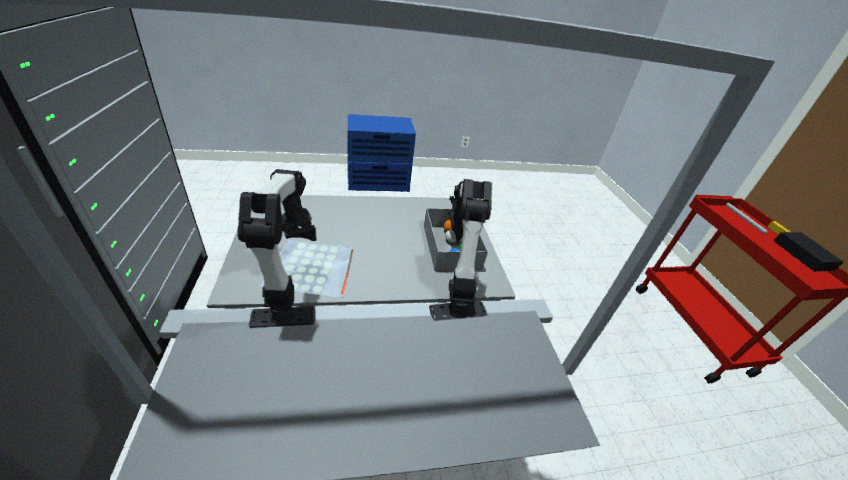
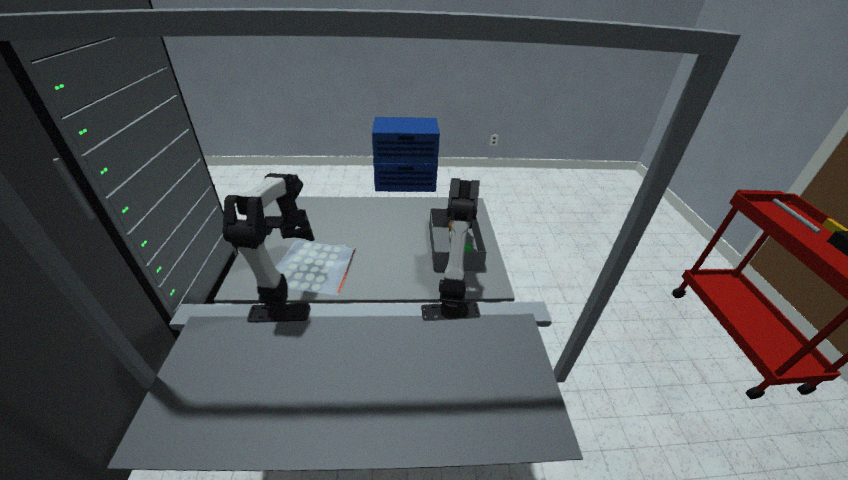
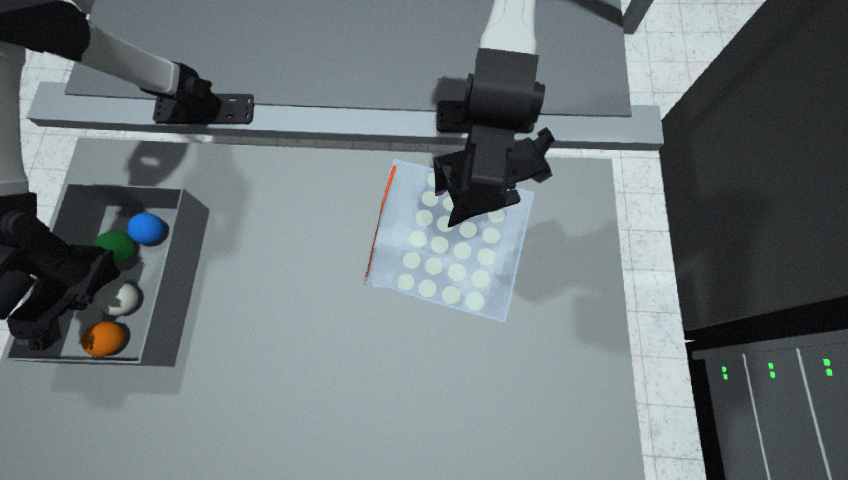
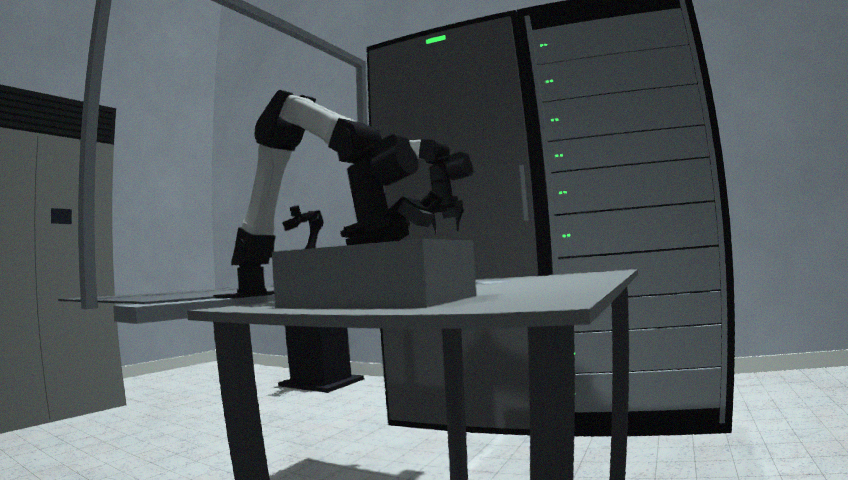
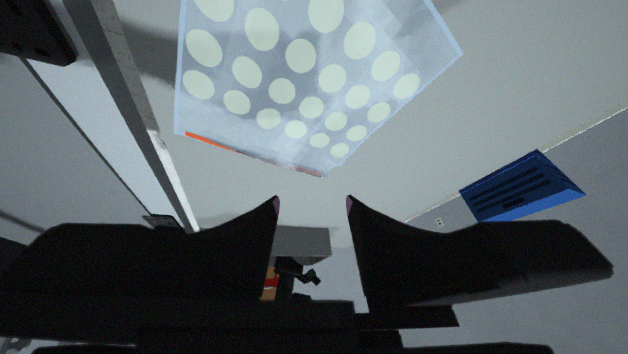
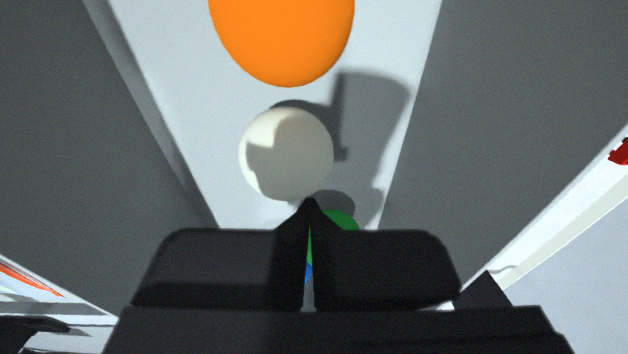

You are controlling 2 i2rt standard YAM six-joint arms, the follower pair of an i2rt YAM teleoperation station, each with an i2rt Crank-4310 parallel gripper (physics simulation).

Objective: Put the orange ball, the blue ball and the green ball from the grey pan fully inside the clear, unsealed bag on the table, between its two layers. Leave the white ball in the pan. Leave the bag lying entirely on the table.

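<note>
The orange ball (image 1: 448, 224) (image 3: 104, 339) (image 6: 282, 40), white ball (image 3: 123, 299) (image 6: 290, 155), green ball (image 2: 468, 248) (image 3: 116, 245) (image 6: 342, 219) and blue ball (image 3: 146, 228) (image 6: 308, 272) lie in a row in the grey pan (image 1: 445, 261) (image 3: 187, 237) (image 4: 351, 279). My right gripper (image 6: 310, 200) is shut with nothing between its fingertips, low over the pan near the white and green balls. The clear bag (image 1: 342, 267) (image 3: 389, 237) (image 5: 300, 155) lies flat, with pale dots and an orange strip on its pan-side edge. My left gripper (image 3: 445, 208) (image 4: 446, 230) (image 5: 312, 198) is open and empty above it.
Both arms are mounted on a pale beam (image 1: 368, 310) (image 3: 345, 124) along the table's robot-side edge. A dark rack cabinet (image 1: 113, 178) stands at the left, a blue drawer cabinet (image 1: 380, 123) beyond the table and a red cart (image 1: 708, 312) at the right. The pan has upright walls around the balls.
</note>
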